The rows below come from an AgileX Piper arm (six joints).
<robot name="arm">
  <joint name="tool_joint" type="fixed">
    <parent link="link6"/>
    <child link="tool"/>
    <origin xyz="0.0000 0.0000 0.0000" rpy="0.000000 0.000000 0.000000"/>
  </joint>
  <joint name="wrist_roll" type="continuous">
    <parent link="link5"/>
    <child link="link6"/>
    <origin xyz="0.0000 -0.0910 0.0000" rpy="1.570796 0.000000 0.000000"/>
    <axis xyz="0 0 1"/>
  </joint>
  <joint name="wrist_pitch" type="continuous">
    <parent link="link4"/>
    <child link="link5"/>
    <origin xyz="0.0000 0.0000 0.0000" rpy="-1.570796 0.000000 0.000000"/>
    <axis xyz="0 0 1"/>
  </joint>
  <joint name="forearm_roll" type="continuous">
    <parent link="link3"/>
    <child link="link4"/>
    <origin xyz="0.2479 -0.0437 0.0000" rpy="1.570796 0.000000 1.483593"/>
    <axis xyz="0 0 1"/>
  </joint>
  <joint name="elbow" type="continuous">
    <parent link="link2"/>
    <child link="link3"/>
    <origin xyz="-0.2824 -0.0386 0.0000" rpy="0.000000 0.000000 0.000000"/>
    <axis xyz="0 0 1"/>
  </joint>
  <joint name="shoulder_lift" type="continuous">
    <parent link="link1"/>
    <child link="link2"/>
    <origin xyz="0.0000 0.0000 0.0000" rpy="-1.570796 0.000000 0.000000"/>
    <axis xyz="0 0 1"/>
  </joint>
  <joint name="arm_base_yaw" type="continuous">
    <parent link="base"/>
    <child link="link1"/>
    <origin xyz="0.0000 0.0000 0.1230" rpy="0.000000 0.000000 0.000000"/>
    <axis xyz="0 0 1"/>
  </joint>
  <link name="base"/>
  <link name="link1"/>
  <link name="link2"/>
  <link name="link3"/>
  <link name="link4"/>
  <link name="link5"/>
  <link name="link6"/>
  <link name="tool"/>
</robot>
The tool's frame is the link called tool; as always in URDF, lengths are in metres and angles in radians. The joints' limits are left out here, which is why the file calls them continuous.
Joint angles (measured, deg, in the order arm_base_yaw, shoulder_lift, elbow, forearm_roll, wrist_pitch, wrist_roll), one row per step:
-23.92, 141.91, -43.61, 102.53, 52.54, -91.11
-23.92, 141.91, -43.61, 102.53, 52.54, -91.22
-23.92, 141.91, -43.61, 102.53, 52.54, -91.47
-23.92, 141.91, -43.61, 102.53, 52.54, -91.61
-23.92, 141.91, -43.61, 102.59, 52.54, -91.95
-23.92, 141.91, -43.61, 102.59, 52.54, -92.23
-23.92, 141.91, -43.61, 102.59, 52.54, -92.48
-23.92, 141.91, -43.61, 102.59, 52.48, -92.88
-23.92, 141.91, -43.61, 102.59, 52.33, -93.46
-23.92, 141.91, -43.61, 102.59, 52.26, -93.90
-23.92, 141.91, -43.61, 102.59, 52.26, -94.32
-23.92, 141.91, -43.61, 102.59, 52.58, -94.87
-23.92, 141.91, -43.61, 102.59, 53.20, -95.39
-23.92, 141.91, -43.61, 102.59, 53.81, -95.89
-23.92, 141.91, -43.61, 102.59, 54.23, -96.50
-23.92, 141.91, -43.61, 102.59, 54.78, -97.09
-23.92, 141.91, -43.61, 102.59, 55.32, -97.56
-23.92, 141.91, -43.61, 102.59, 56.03, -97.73
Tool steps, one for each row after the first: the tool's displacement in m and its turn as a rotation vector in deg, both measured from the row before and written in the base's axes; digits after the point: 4 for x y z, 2 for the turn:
0.0000, 0.0000, 0.0000, -0.05, -0.07, 0.07
0.0000, 0.0000, 0.0000, -0.11, -0.16, 0.15
0.0000, 0.0000, 0.0000, -0.06, -0.09, 0.09
0.0001, 0.0000, 0.0000, -0.15, -0.22, 0.15
0.0000, 0.0000, 0.0000, -0.12, -0.18, 0.17
0.0000, 0.0000, 0.0000, -0.11, -0.16, 0.15
0.0000, 0.0000, -0.0001, -0.22, -0.23, 0.25
-0.0001, -0.0001, -0.0002, -0.37, -0.29, 0.37
0.0000, -0.0001, -0.0001, -0.25, -0.24, 0.28
0.0000, 0.0000, 0.0000, -0.18, -0.27, 0.26
0.0002, 0.0002, 0.0004, 0.02, -0.55, 0.32
0.0004, 0.0005, 0.0008, 0.27, -0.71, 0.28
0.0004, 0.0004, 0.0008, 0.27, -0.69, 0.27
0.0003, 0.0003, 0.0005, 0.06, -0.65, 0.34
0.0003, 0.0004, 0.0007, 0.17, -0.72, 0.32
0.0003, 0.0004, 0.0007, 0.22, -0.64, 0.24
0.0004, 0.0005, 0.0009, 0.49, -0.54, 0.06

